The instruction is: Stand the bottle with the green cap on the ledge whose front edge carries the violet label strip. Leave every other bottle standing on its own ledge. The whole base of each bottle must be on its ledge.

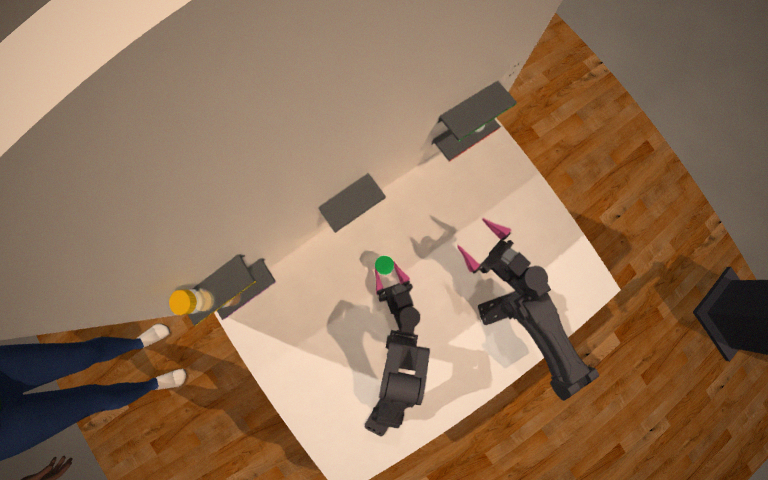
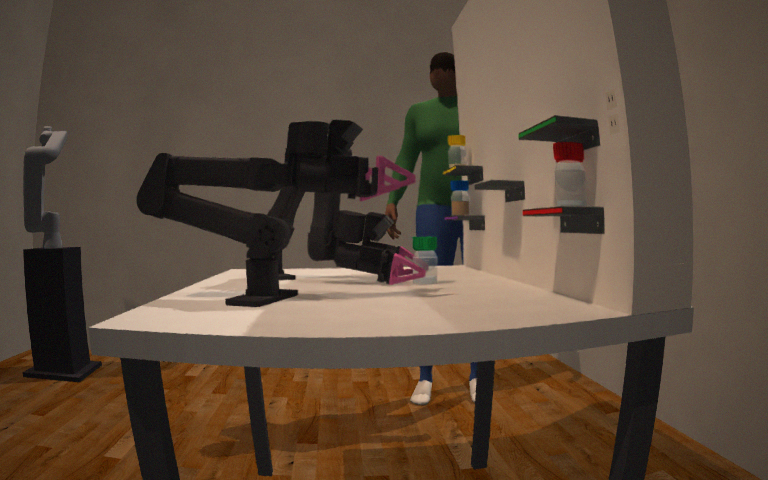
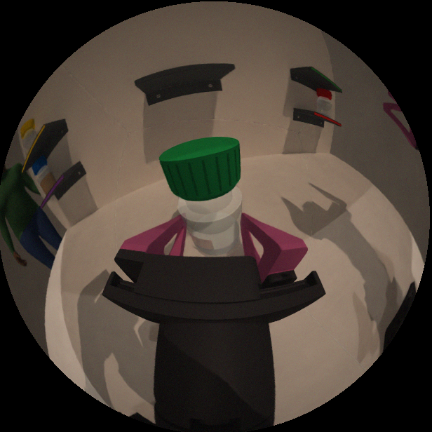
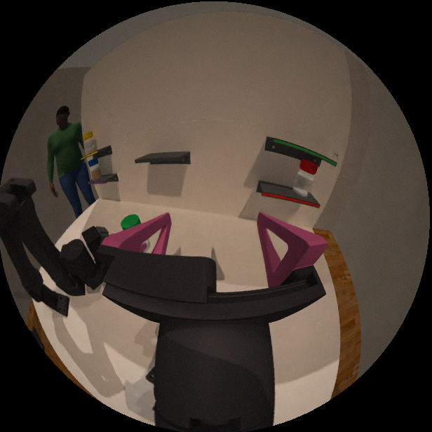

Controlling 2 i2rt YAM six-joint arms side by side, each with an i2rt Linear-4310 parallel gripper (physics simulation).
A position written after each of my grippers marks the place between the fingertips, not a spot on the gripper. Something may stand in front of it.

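Observation:
I can see my left gripper (image 2: 427,270), and image 3 gives me the same left gripper (image 3: 213,217). My right gripper (image 2: 407,182) is in sight too, and I find that right gripper (image 1: 470,232) in image 1 and the right gripper (image 4: 213,217) in image 4. There is a green-capped bottle (image 2: 425,257), and image 3 also shows me the green-capped bottle (image 3: 203,173). I see a yellow-capped bottle (image 1: 191,301) as well, along with a bare ledge (image 3: 206,71).

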